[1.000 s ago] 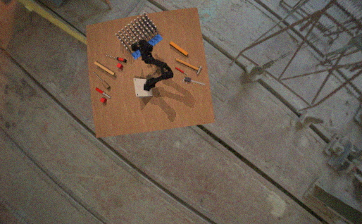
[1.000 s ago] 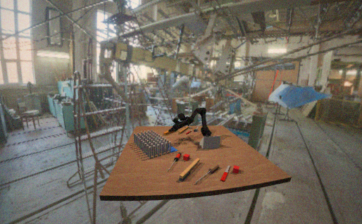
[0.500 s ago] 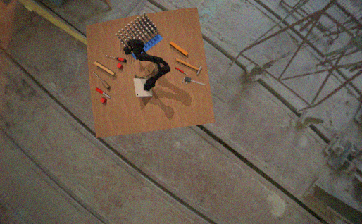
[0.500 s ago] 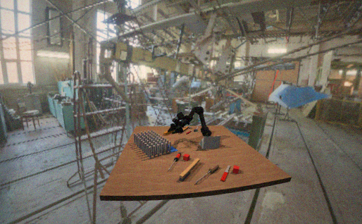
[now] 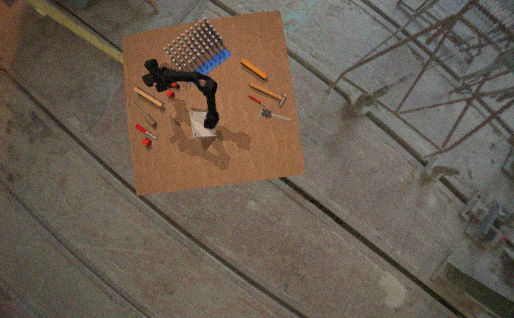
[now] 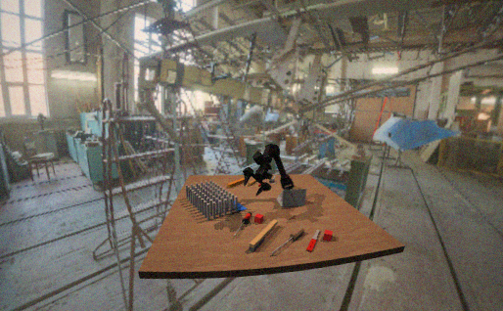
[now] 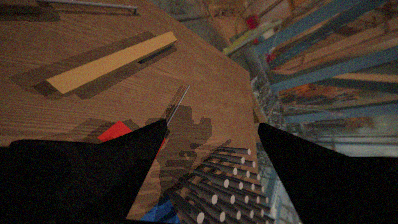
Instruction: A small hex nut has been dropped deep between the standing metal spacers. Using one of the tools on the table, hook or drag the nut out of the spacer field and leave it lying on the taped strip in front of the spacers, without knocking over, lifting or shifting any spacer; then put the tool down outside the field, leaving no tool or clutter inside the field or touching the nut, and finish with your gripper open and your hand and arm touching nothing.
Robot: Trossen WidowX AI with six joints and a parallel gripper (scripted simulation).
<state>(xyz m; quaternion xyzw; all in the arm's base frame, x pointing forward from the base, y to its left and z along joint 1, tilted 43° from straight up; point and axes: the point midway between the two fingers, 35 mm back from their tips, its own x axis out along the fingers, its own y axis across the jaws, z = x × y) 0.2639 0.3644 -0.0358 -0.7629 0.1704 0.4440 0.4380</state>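
Right now the thin hook tool is 210 mm to the left of my gripper tip, 190 mm below it and 180 mm behind it. The rest, counted from my gripper tip: blue taped strip: 310 mm to the right, 210 mm below, 150 mm ahead; then orange bar: 650 mm to the right, 190 mm below, 100 mm ahead.
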